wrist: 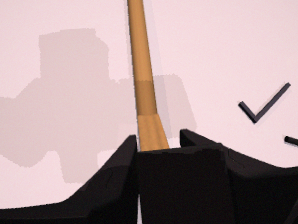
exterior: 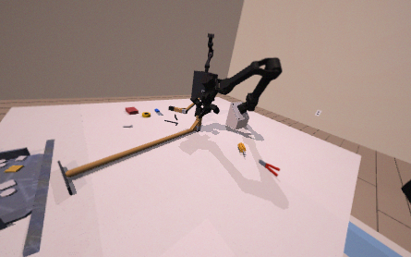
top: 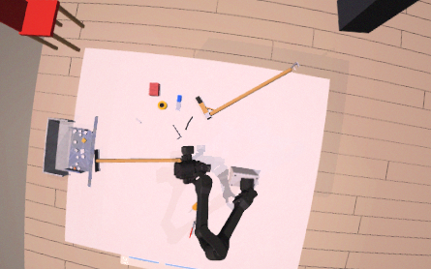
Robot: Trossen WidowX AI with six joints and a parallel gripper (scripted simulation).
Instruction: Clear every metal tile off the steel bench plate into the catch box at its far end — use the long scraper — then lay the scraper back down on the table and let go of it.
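Right now the hex key is 4 cm ahead of my gripper tip, 15 cm to the right of it and 9 cm below it. Round my gripper tip: yellow ring (13 cm ahead, 32 cm to the right, 8 cm below); then blue-white piece (3 cm ahead, 34 cm to the right, 9 cm below); then yellow tool (7 cm behind, 28 cm to the left, 8 cm below).
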